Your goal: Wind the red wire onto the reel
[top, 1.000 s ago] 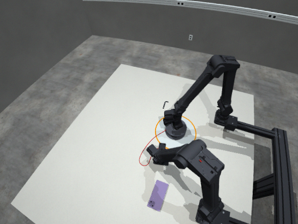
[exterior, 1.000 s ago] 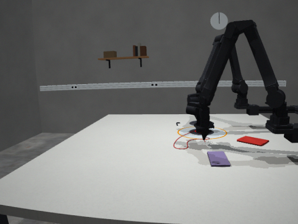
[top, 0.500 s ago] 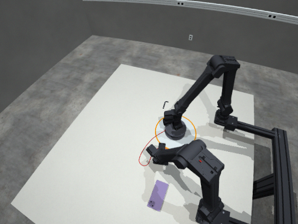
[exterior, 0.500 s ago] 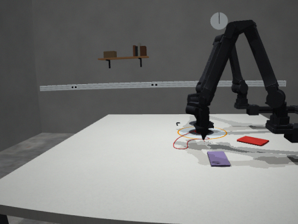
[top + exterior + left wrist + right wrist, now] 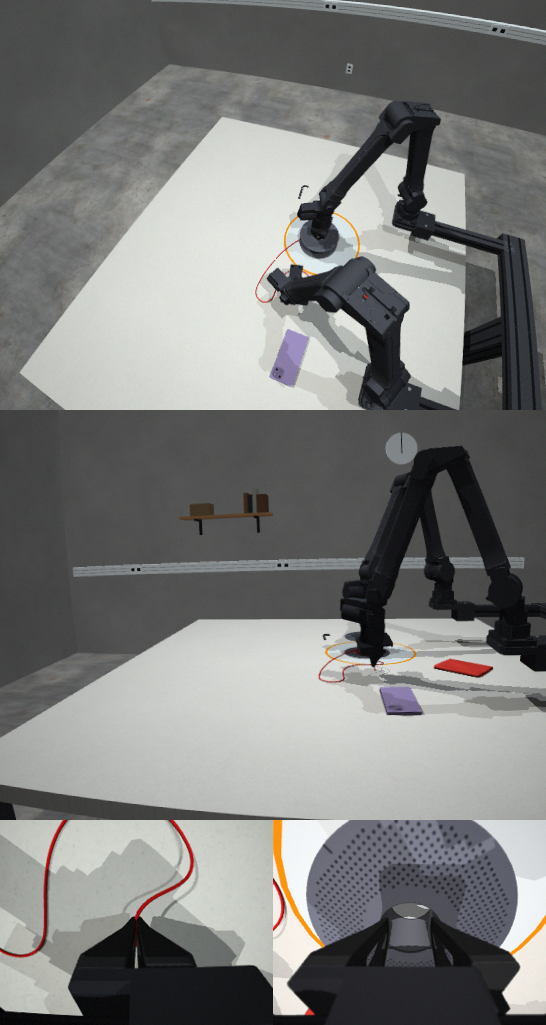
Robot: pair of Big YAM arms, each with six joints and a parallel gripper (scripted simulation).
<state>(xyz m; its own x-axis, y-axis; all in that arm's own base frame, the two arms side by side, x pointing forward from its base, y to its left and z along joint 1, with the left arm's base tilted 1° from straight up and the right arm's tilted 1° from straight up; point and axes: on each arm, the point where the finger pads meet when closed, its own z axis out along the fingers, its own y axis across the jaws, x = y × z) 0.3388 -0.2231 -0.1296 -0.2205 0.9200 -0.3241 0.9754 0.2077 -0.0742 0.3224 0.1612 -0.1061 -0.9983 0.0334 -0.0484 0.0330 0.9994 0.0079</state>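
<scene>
Right now my right hand is 3 cm above the dark grey reel. The rest, counted from my right hand: orange painted ring (1 cm behind, 1 cm to the right, 6 cm below); then small black hex key (16 cm ahead, 27 cm to the right, 6 cm below).
</scene>
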